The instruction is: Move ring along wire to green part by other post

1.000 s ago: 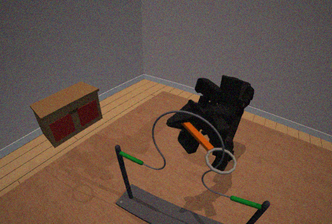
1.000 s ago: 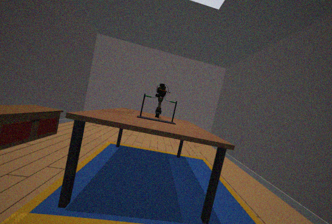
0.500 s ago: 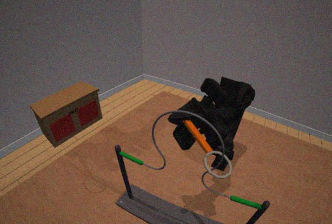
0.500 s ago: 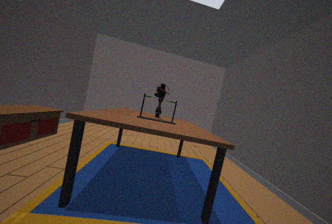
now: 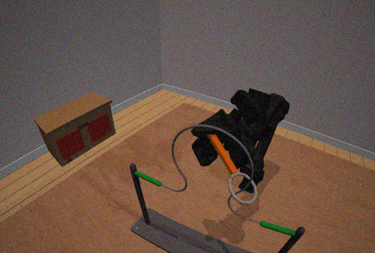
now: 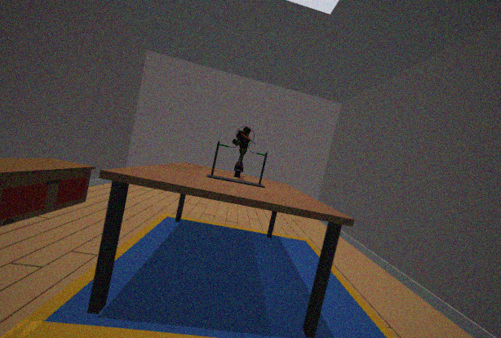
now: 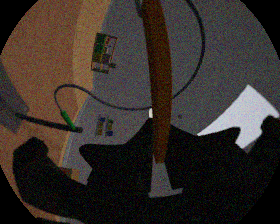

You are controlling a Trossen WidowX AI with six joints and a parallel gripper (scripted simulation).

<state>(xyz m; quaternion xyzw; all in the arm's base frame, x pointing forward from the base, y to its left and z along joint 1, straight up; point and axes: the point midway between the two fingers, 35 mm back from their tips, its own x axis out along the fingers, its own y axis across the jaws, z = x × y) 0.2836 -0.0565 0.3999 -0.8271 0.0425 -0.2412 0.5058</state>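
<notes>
Now: gripper tip 8 cm to the right of the ring with orange handle and 5 cm above it.
</notes>
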